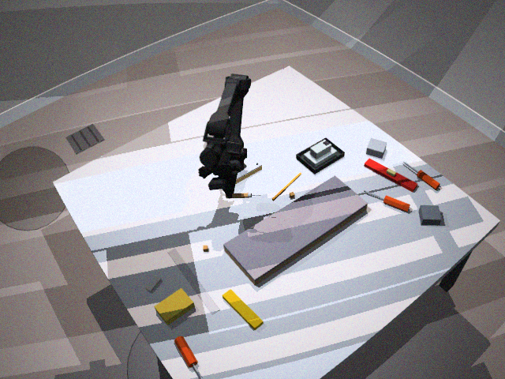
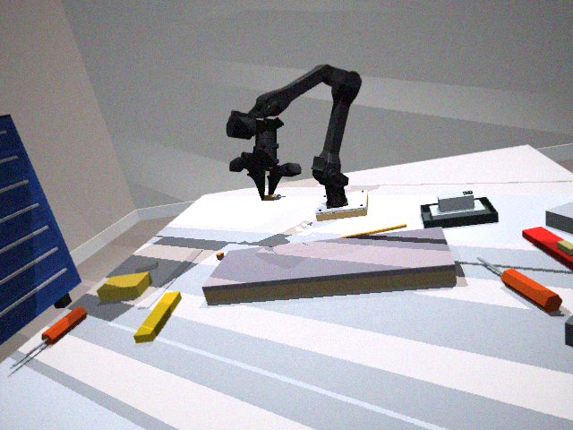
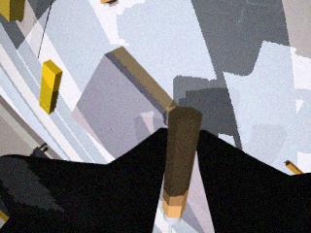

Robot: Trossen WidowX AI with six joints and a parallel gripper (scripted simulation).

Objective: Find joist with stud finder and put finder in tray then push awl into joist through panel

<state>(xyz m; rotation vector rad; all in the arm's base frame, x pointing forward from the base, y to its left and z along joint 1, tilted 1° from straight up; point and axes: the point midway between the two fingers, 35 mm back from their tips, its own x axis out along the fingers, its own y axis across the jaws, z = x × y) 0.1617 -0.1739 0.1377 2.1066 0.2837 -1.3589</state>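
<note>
My gripper tip is 40 mm short of the awl, 30 mm to the right of it and 10 mm below it. The rest, counted from my gripper tip: yellow block (130 mm ahead, 380 mm to the right, 120 mm below); pencil (20 mm ahead, 260 mm to the left, 130 mm below); yellow bar (290 mm ahead, 230 mm to the right, 130 mm below).
</note>
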